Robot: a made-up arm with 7 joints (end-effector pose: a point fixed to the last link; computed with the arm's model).
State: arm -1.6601 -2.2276 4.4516 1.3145 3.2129 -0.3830 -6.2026
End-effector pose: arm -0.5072 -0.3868 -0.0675 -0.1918 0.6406 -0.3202 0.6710
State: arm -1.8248 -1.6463 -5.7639 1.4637 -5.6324 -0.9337 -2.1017
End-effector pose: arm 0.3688 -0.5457 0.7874 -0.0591 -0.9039 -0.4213 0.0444
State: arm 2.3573 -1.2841 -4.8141 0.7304 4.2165 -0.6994 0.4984
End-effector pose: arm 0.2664 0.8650 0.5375 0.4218 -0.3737 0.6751 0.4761
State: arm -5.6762 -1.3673 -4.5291 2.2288 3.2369 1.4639 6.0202
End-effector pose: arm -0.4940 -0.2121 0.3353 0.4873 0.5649 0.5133 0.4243
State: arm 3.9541 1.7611 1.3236 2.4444 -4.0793 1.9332 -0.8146
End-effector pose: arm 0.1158 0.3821 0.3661 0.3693 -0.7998 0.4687 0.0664
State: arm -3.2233 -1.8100 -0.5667 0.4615 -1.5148 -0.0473 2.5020
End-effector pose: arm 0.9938 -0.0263 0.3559 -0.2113 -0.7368 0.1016 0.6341
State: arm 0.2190 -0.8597 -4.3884 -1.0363 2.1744 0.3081 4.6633
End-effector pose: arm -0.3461 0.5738 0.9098 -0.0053 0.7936 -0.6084 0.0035
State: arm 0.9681 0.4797 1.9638 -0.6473 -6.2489 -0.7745 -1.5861
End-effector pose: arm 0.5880 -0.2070 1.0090 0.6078 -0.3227 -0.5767 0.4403
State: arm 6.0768 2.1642 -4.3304 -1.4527 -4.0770 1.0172 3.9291
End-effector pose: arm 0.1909 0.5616 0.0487 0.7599 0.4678 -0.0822 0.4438
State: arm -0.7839 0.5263 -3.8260 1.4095 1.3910 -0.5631 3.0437
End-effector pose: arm 0.2471 -0.3382 1.0228 -0.8152 -0.1046 0.2728 0.5001
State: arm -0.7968 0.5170 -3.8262 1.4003 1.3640 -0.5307 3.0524
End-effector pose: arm 0.2454 -0.3375 1.0298 -0.8230 -0.1126 0.2577 0.4935
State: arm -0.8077 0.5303 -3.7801 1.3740 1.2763 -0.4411 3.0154
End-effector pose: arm 0.2257 -0.3197 1.0606 -0.8514 -0.1321 0.1883 0.4715
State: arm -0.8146 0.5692 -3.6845 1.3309 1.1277 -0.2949 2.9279
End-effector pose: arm 0.1866 -0.2753 1.1092 -0.8879 -0.1716 0.0670 0.4216
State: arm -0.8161 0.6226 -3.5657 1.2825 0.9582 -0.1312 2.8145
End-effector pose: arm 0.1426 -0.2075 1.1536 -0.9083 -0.2301 -0.0627 0.3438
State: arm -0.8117 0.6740 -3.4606 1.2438 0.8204 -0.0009 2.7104
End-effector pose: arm 0.1110 -0.1386 1.1791 -0.9073 -0.2880 -0.1551 0.2641
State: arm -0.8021 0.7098 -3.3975 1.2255 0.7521 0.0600 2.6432
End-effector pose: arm 0.0982 -0.0938 1.1883 -0.9020 -0.3211 -0.1940 0.2138
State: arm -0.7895 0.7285 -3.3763 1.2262 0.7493 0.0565 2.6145
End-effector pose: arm 0.0988 -0.0775 1.1897 -0.9042 -0.3248 -0.1937 0.1986
